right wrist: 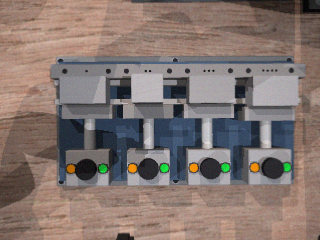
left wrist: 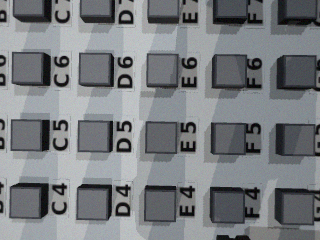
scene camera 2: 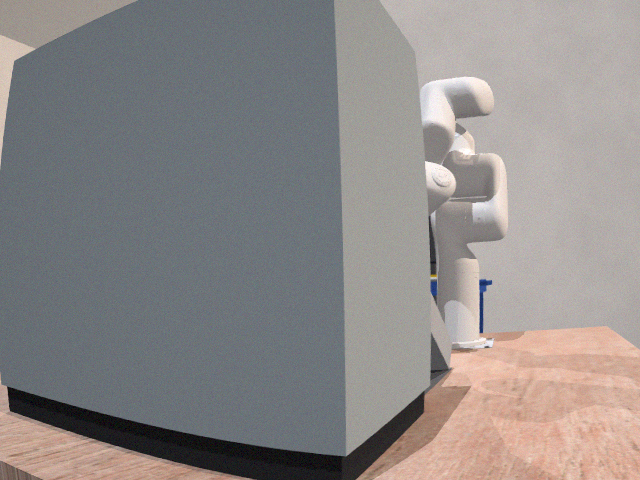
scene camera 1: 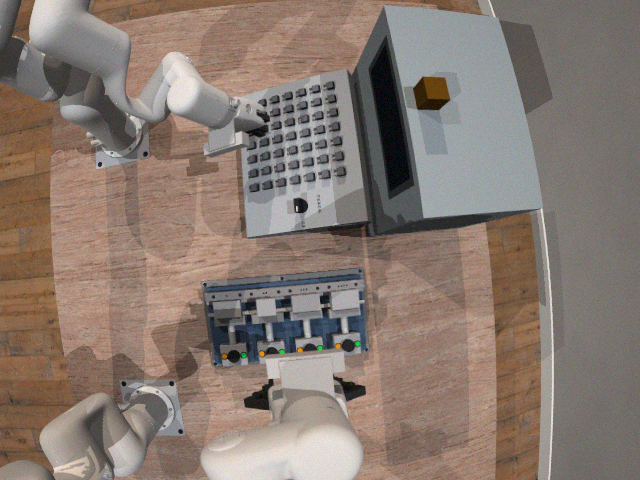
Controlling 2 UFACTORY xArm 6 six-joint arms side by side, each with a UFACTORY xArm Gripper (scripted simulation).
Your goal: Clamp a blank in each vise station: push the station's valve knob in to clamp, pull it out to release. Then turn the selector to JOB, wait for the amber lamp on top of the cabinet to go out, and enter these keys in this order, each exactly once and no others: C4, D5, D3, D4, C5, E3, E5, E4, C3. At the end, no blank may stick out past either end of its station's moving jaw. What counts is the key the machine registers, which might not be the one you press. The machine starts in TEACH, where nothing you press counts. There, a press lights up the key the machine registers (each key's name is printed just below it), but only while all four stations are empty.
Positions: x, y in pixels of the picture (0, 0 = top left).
Scene:
A grey blank [right wrist: 260, 91] is 0.43 m from the lens. A grey blank [right wrist: 73, 90] is 0.42 m from the lens. A grey blank [right wrist: 145, 88] is 0.38 m from the lens. A grey blank [right wrist: 199, 89]: 0.41 m from the lens.

